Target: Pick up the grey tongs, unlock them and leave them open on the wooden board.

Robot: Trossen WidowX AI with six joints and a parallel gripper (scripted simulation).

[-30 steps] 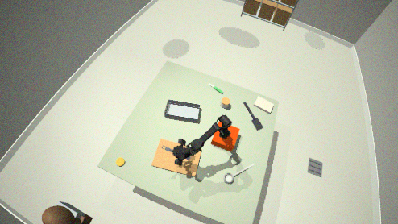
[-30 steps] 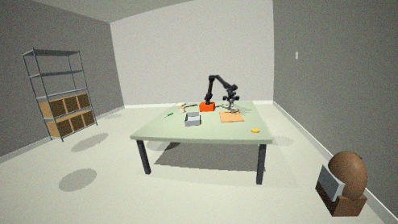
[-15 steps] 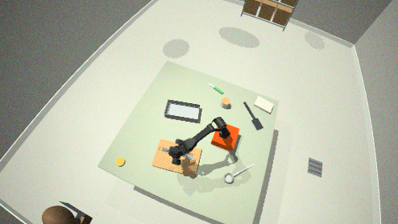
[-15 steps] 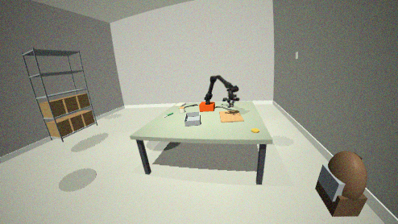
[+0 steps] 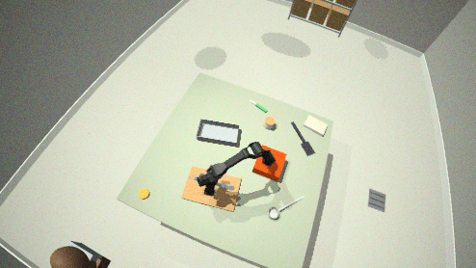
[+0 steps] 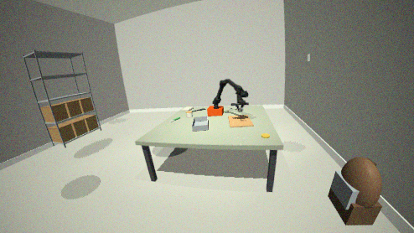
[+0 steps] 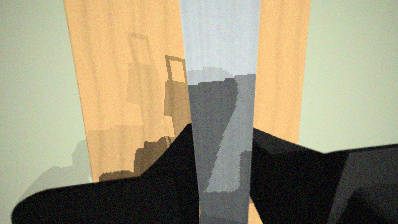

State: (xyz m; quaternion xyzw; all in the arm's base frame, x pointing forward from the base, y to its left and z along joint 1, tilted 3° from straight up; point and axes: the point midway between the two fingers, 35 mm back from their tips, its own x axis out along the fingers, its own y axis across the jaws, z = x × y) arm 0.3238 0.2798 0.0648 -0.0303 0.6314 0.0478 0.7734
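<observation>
My gripper tip is 1 cm past the wooden board, 1 cm to the left of it and 10 cm above it. Also, from my gripper tip: yellow disc 41 cm ahead, 18 cm to the left, 10 cm below; jar 28 cm behind, 64 cm to the right, 7 cm below; roasting tin 8 cm ahead, 43 cm to the right, 8 cm below.
</observation>
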